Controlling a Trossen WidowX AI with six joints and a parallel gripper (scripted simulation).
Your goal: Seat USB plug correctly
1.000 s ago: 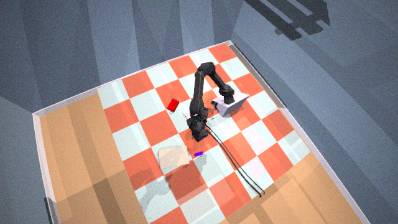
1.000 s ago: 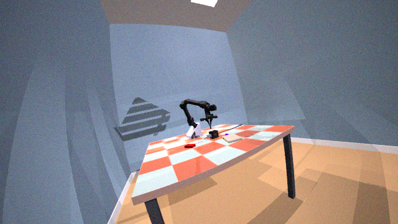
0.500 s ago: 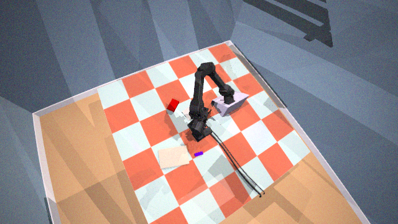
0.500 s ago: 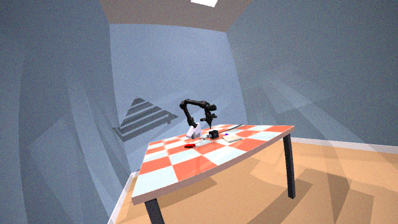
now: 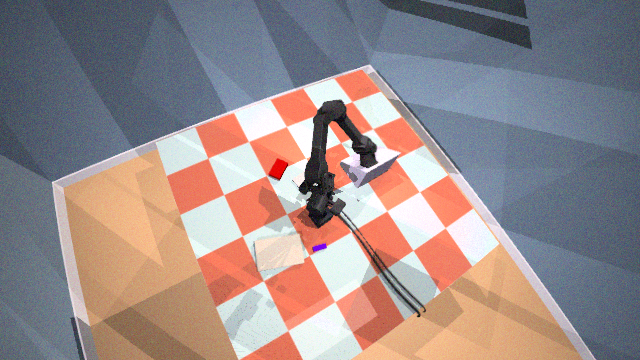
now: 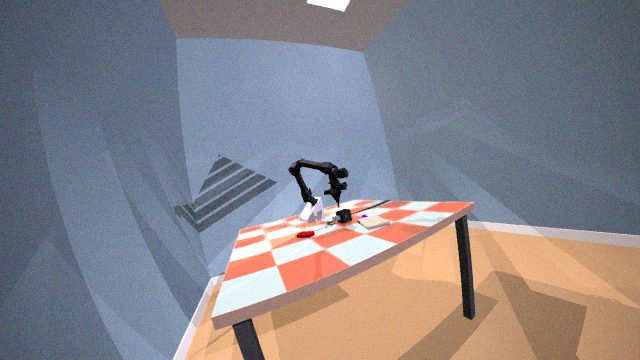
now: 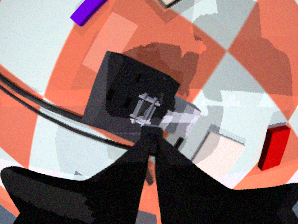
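My gripper tip is now 20 mm above the USB plug. The rest, counted from my gripper tip: purple piece (140 mm to the left, 130 mm below, 70 mm ahead); beige pad (230 mm ahead, 130 mm below, 70 mm to the left); USB socket (70 mm below, 10 mm to the left).
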